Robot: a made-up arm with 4 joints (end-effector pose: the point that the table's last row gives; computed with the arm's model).
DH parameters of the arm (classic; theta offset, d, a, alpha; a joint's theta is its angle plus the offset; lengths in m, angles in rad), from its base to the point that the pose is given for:
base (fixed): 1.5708 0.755 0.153 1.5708
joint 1: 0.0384 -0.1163 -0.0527 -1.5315
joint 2: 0 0.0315 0.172 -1.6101
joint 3: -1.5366 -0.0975 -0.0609 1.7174
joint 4: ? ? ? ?
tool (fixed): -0.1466 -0.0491 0 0
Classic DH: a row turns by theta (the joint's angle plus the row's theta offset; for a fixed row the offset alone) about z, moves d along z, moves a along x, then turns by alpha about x.
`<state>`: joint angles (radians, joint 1 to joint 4).
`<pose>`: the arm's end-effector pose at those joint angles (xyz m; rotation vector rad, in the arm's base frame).
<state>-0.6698 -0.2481 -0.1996 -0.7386</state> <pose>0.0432 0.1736 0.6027 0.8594 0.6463 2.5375</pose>
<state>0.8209 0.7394 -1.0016 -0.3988</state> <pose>-0.2025 0.3421 0.9251 -0.2831 1.5570 -1.3701</pose>
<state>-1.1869 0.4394 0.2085 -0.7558</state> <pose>-0.0716 0.1079 0.6018 1.0847 2.1128 1.9384</pose>
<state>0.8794 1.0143 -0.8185 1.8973</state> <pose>-0.1851 0.1937 0.8942 -1.1213 -2.2991 0.6080</pose>
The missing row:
joint 4: 1.5702 0.0031 -0.0669 1.575
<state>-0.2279 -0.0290 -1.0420 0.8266</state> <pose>0.0696 0.3096 0.7397 -1.0586 -1.1688 2.3158</pose>
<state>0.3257 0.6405 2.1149 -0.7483</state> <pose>-0.0553 0.1652 0.8798 -0.1811 2.1064 1.7730</pose>
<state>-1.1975 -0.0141 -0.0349 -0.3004</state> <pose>0.0342 0.1133 0.6054 0.3585 1.6700 2.4272</pose>
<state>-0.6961 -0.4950 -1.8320 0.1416</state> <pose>0.1621 0.2692 0.7373 -0.8435 -1.5076 2.3396</pose>
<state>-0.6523 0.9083 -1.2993 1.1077</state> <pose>-0.1644 0.3420 0.6712 0.3670 1.4022 -2.7091</pose>
